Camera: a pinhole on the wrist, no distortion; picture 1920 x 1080 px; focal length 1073.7 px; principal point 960.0 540.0 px. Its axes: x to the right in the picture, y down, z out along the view. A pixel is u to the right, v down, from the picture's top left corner.
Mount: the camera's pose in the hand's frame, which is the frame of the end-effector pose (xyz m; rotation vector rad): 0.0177 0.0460 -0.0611 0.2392 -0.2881 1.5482
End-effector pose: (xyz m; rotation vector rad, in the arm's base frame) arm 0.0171 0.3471 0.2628 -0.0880 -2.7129 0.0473
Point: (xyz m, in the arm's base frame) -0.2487 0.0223 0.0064
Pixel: 503.4 303.5
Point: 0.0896 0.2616 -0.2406
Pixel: outside the picture
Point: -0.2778 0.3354 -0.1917
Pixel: 1233.6 391.6
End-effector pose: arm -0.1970 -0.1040 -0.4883 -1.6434 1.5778 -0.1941
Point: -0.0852 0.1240 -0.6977
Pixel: 1443.6 853.4
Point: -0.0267 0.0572 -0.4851
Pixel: 694.4 998.3
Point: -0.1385 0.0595 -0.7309
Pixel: 1683.2 693.9
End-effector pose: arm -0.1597 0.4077 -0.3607 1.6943 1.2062 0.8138
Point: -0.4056 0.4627 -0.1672
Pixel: behind the camera
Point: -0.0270 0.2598 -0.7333
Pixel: 541.5 798.4
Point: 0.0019 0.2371 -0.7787
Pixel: 567.6 794.2
